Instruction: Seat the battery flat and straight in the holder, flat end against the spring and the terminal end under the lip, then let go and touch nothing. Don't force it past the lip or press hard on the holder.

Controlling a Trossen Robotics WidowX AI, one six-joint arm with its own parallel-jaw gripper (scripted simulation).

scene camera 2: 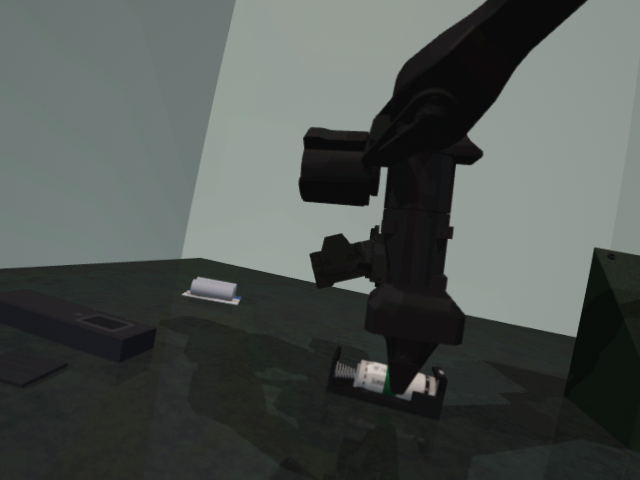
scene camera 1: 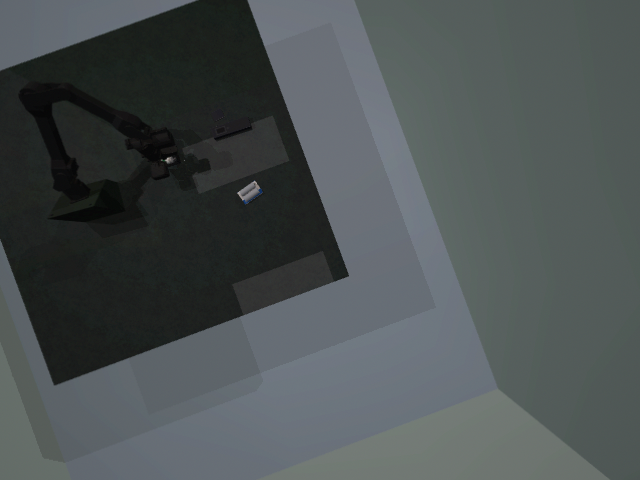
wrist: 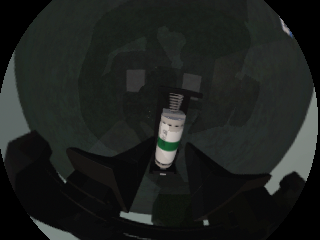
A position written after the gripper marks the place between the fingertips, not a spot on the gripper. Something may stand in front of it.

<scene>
In view: the gripper (scene camera 2: pixel 396 382) and a battery (scene camera 2: pixel 374 377).
The battery also shows in the wrist view (wrist: pixel 171 128). The gripper is seen too in the wrist view (wrist: pixel 170 142).
</scene>
